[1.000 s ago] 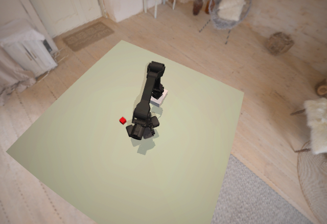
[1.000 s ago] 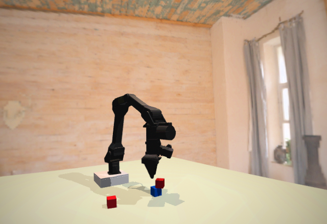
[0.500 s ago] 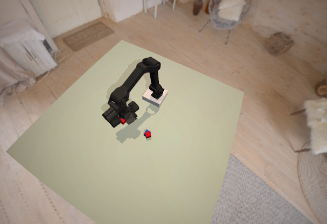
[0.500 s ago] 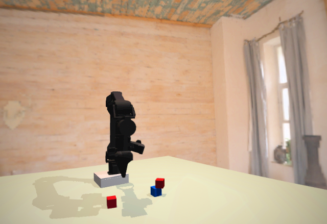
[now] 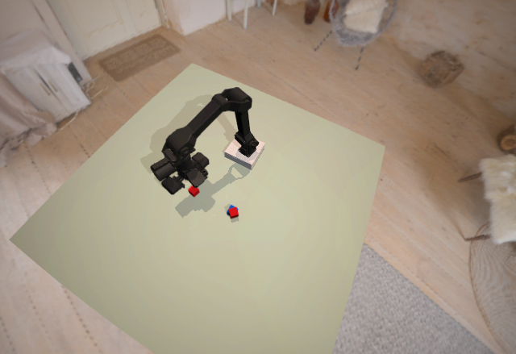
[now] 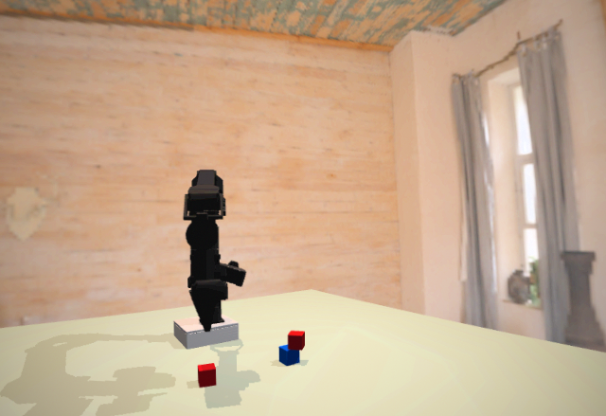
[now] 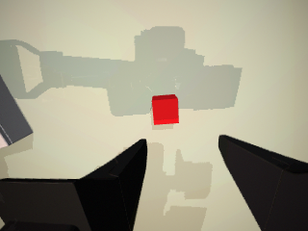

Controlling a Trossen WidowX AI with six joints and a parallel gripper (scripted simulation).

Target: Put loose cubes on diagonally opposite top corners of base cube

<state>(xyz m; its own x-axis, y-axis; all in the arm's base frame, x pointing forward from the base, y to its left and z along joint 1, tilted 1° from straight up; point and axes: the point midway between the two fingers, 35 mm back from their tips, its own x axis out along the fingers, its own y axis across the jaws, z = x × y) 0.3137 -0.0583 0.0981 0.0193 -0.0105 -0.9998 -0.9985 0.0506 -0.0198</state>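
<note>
The red cube is 1 cm behind my gripper tip and 10 cm below it. Round my gripper tip: blue base cube (4 cm behind, 19 cm to the left, 10 cm below).
</note>
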